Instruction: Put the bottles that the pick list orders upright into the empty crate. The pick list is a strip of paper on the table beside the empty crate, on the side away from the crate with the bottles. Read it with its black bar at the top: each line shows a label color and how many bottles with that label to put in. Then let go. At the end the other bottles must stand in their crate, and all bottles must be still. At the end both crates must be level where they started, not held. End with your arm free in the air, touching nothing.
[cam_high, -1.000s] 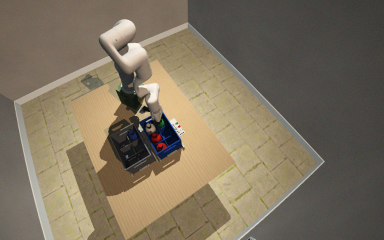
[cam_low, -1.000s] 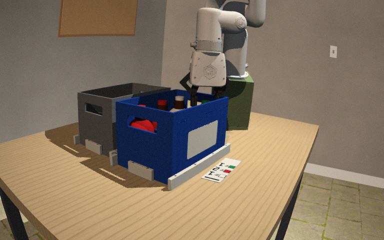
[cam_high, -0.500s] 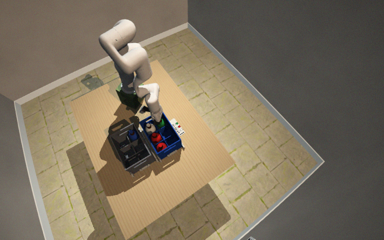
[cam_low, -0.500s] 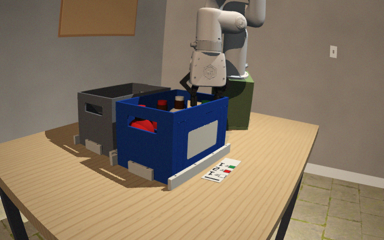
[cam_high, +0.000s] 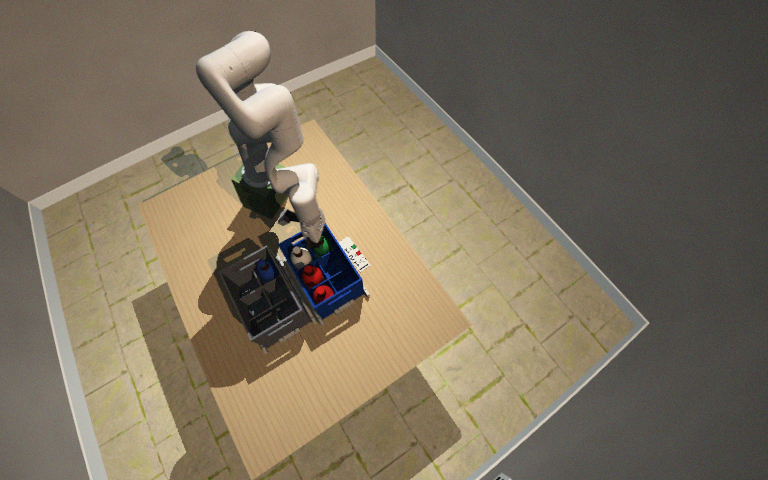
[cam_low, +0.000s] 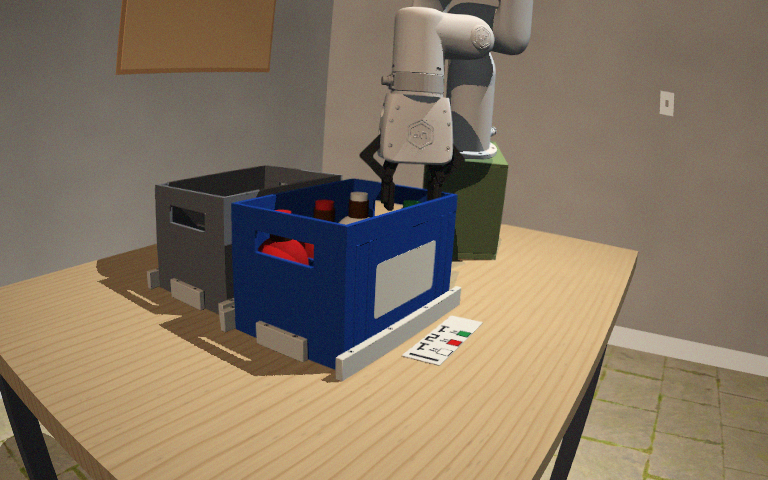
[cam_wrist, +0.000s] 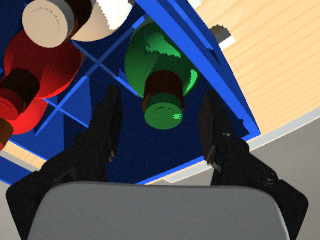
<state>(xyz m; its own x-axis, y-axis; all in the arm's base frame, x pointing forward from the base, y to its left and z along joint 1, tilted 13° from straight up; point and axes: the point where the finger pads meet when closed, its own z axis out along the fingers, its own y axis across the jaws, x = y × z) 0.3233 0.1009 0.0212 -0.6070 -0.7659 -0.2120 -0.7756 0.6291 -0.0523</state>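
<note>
My gripper is now 8 cm above the green-label bottle. The rest, counted from my hand: red bottle (10 cm ahead, 7 cm to the right, 8 cm below); then white-label bottle (1 cm ahead, 9 cm to the right, 8 cm below); then blue crate (9 cm ahead, 3 cm to the right, 9 cm below).
</note>
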